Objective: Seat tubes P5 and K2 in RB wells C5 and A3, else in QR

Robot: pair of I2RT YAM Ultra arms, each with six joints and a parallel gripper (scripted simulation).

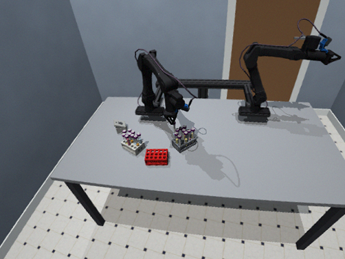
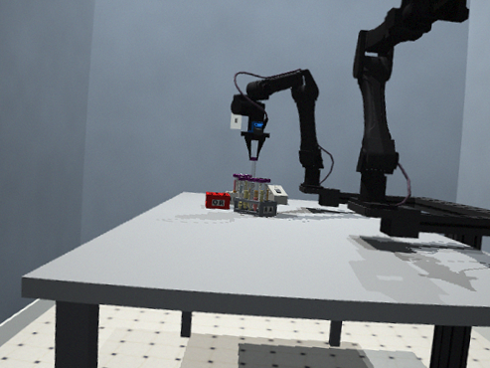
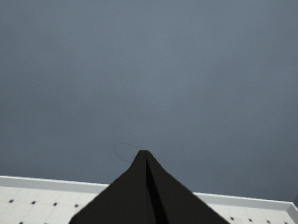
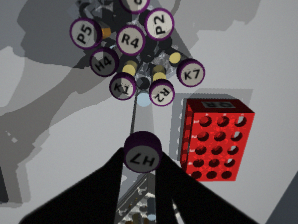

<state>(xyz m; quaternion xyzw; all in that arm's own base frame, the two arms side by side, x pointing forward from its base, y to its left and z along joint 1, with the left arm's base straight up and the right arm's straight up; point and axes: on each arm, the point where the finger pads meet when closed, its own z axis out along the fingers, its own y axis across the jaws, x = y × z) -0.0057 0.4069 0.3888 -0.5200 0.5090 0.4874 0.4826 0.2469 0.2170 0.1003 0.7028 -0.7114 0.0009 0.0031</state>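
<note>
The grey rack RA is 170 mm below my right hand, 60 mm to the left of it and 10 mm behind it. The rest, counted from my right hand: red rack QR 170 mm below, 120 mm ahead, 90 mm to the right; pale box 400 mm to the right, 150 mm below, 150 mm behind; white rack RB 260 mm to the right, 170 mm below, 30 mm ahead.
</note>
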